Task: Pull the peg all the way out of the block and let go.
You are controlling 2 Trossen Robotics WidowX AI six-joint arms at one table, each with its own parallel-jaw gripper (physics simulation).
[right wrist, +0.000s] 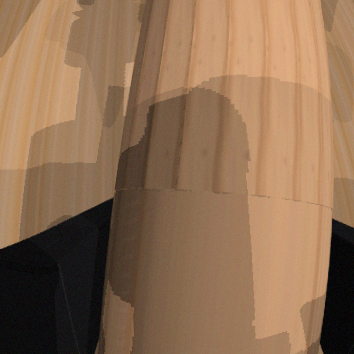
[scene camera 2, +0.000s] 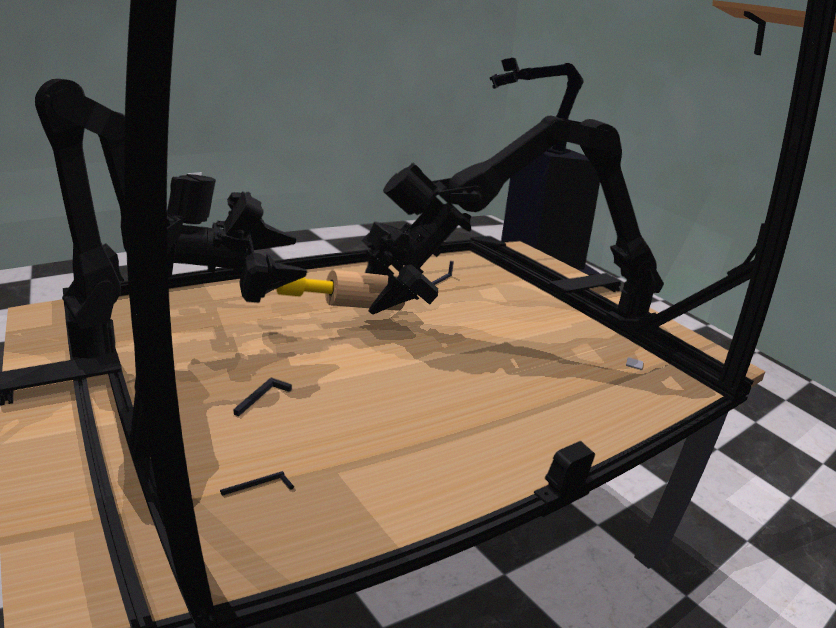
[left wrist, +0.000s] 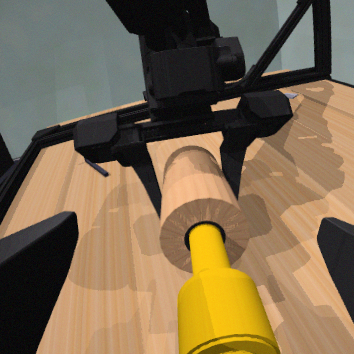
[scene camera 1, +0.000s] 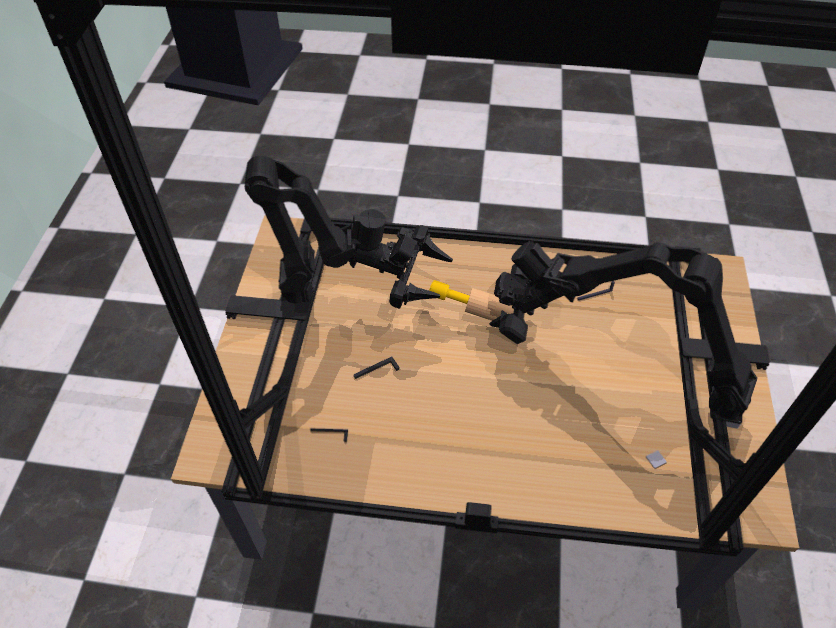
I see my left gripper (scene camera 2: 300, 256), my right gripper (scene camera 2: 363, 304), a round wooden block (scene camera 1: 480, 303) and a yellow peg (scene camera 2: 297, 288).
The round wooden block shows as well in the right wrist view (right wrist: 220, 228) and in the left wrist view (left wrist: 195, 191). The yellow peg also shows in the left wrist view (left wrist: 218, 302). My left gripper also shows in the left wrist view (left wrist: 202, 227) and in scene camera 1 (scene camera 1: 446, 278).
